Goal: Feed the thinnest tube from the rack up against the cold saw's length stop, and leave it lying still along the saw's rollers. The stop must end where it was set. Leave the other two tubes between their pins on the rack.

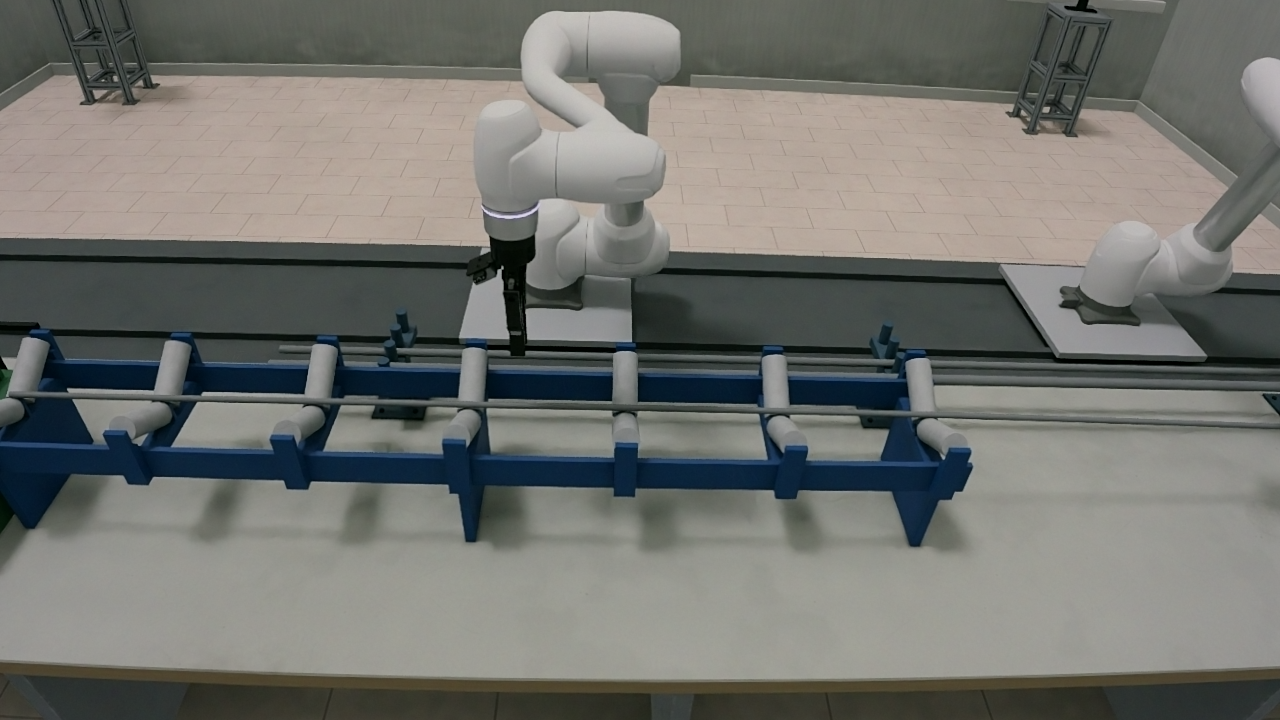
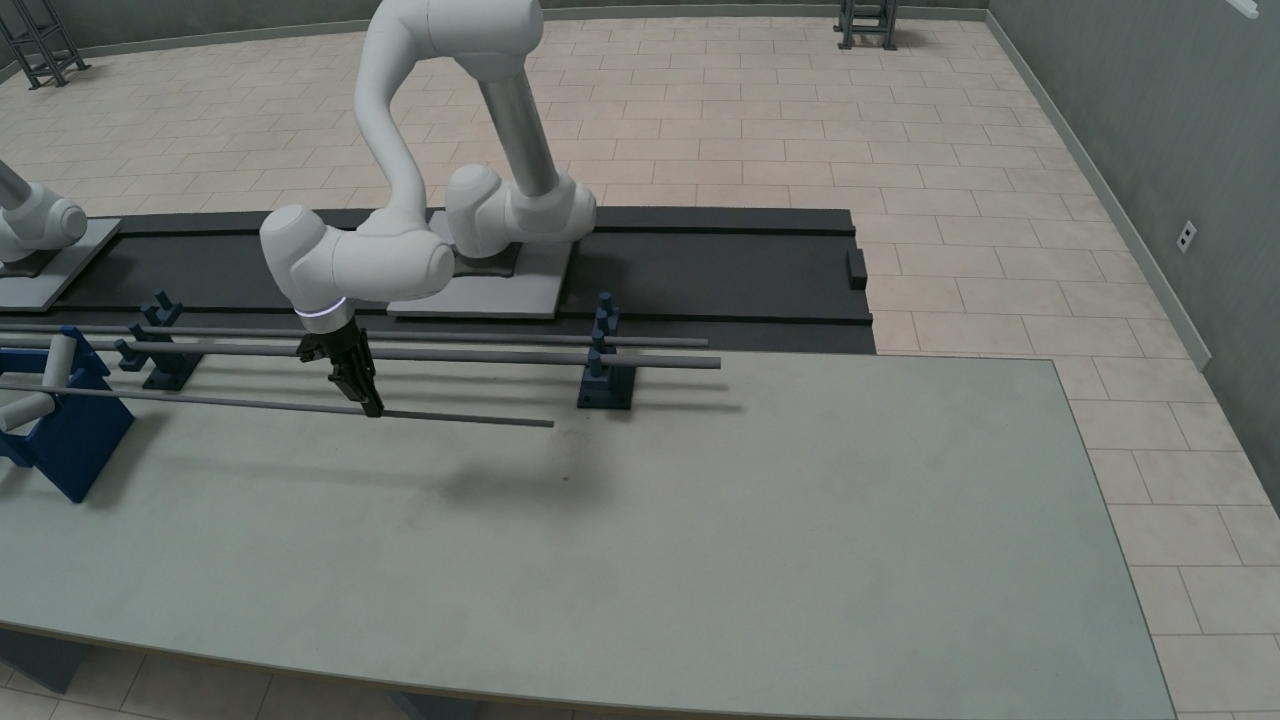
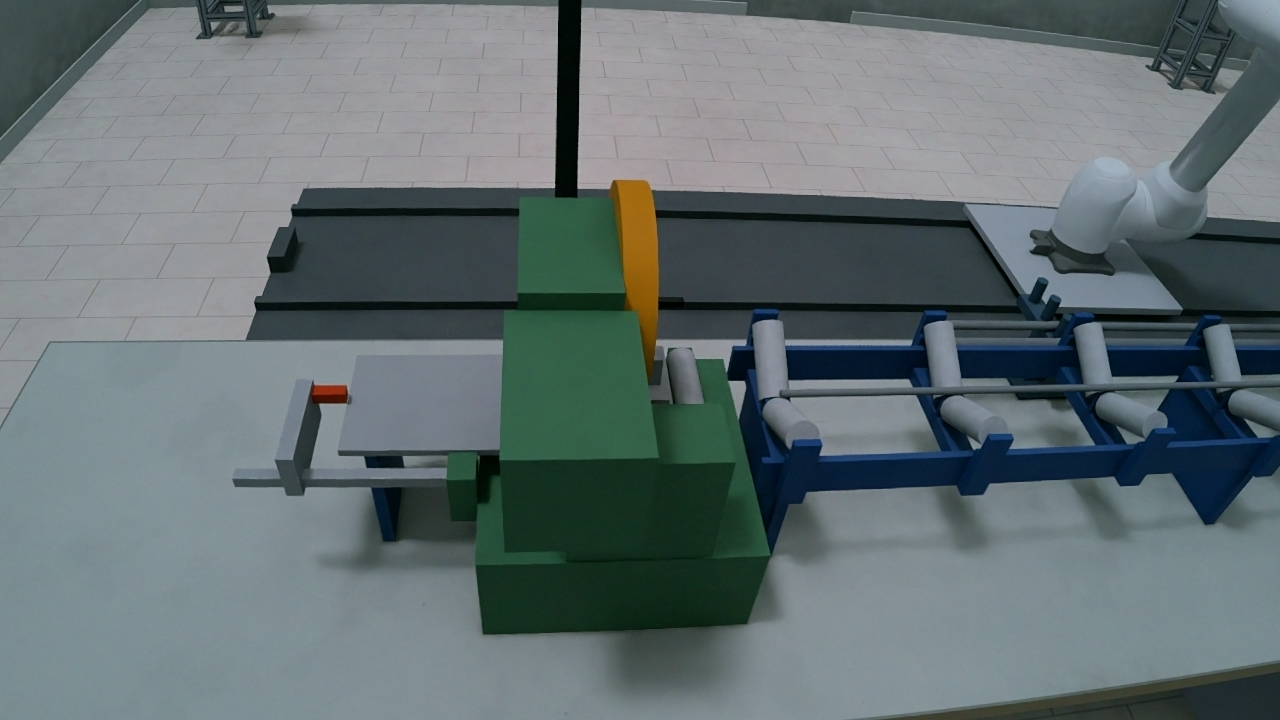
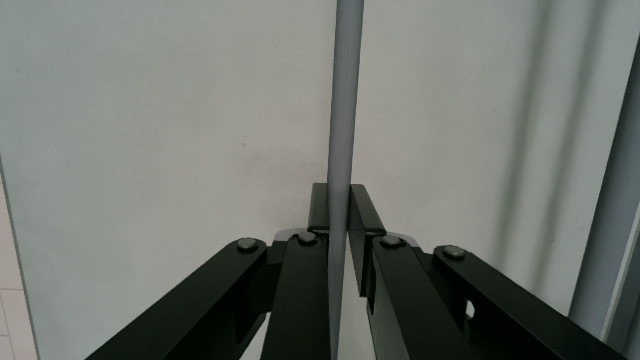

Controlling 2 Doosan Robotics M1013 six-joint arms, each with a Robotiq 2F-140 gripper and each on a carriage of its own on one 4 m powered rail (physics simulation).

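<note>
The thinnest tube [image 1: 537, 404] [image 2: 474, 418] [image 3: 859, 391] [image 4: 345, 100] lies along the V-shaped rollers [image 1: 624, 376] [image 3: 942, 353]. Its saw-side end is at the first roller beside the saw. My left gripper [image 2: 372, 412] [image 4: 337, 206] is shut on this tube, between the blue roller frame and the tube's other end. The length stop [image 3: 295, 438], with a red tip [image 3: 329, 394], stands left of the saw, apart from the tube. The other two tubes [image 2: 662, 360] [image 2: 662, 341] lie on the rack [image 2: 605, 396]. My right gripper [image 1: 517, 349] hangs behind the roller frame, seen side-on; its opening cannot be told.
The green cold saw [image 3: 577, 385] with an orange guard [image 3: 635, 268] stands between the stop and the blue roller frame [image 1: 546, 471] [image 3: 886, 471]. A grey support plate [image 3: 420, 402] lies between saw and stop. Another rack stand [image 2: 170, 371] is near the frame's end.
</note>
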